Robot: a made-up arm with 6 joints. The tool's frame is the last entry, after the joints.
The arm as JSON. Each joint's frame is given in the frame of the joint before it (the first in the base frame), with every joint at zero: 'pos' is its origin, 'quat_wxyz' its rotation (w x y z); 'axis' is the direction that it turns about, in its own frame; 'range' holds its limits. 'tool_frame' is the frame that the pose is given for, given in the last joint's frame.
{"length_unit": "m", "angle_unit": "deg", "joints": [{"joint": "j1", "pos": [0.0, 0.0, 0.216], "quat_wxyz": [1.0, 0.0, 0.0, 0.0], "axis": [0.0, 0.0, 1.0], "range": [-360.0, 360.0]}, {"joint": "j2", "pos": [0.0, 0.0, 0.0], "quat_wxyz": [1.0, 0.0, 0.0, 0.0], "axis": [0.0, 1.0, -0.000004], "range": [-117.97, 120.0]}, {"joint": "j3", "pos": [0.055, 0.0, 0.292], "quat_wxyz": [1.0, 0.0, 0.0, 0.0], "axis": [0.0, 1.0, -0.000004], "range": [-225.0, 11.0]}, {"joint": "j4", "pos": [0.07, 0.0, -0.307], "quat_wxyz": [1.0, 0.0, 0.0, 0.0], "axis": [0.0, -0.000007, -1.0], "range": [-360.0, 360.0]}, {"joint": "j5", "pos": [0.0, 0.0, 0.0], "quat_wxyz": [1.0, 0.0, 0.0, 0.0], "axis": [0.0, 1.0, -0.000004], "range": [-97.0, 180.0]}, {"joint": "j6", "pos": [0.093, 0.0, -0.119], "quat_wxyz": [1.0, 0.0, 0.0, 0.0], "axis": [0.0, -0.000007, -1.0], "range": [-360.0, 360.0]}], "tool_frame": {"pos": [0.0, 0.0, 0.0], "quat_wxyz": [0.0, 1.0, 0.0, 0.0]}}
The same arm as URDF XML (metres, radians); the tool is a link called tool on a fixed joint. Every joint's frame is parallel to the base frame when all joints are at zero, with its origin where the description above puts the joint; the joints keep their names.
<robot name="arm">
<joint name="tool_fixed" type="fixed"><parent link="link6"/><child link="tool"/><origin xyz="0 0 0" rpy="3.1416 0 0"/></joint>
<joint name="j6" type="revolute"><parent link="link5"/><child link="link6"/><origin xyz="0.093 0 -0.119" rpy="0 0 0"/><axis xyz="0 0 -1"/><limit lower="-6.2832" upper="6.2832"/></joint>
<joint name="j5" type="revolute"><parent link="link4"/><child link="link5"/><origin xyz="0 0 0" rpy="0 0 0"/><axis xyz="0 1 0"/><limit lower="-1.693" upper="3.1416"/></joint>
<joint name="j4" type="revolute"><parent link="link3"/><child link="link4"/><origin xyz="0.07 0 -0.307" rpy="0 0 0"/><axis xyz="0 0 -1"/><limit lower="-6.2832" upper="6.2832"/></joint>
<joint name="j3" type="revolute"><parent link="link2"/><child link="link3"/><origin xyz="0.055 0 0.292" rpy="0 0 0"/><axis xyz="0 1 0"/><limit lower="-3.927" upper="0.192"/></joint>
<joint name="j2" type="revolute"><parent link="link1"/><child link="link2"/><origin xyz="0 0 0" rpy="0 0 0"/><axis xyz="0 1 0"/><limit lower="-2.059" upper="2.0944"/></joint>
<joint name="j1" type="revolute"><parent link="base"/><child link="link1"/><origin xyz="0 0 0.216" rpy="0 0 0"/><axis xyz="0 0 1"/><limit lower="-6.2832" upper="6.2832"/></joint>
<link name="base"/>
<link name="link1"/>
<link name="link2"/>
<link name="link3"/>
<link name="link4"/>
<link name="link5"/>
<link name="link6"/>
<link name="tool"/>
</robot>

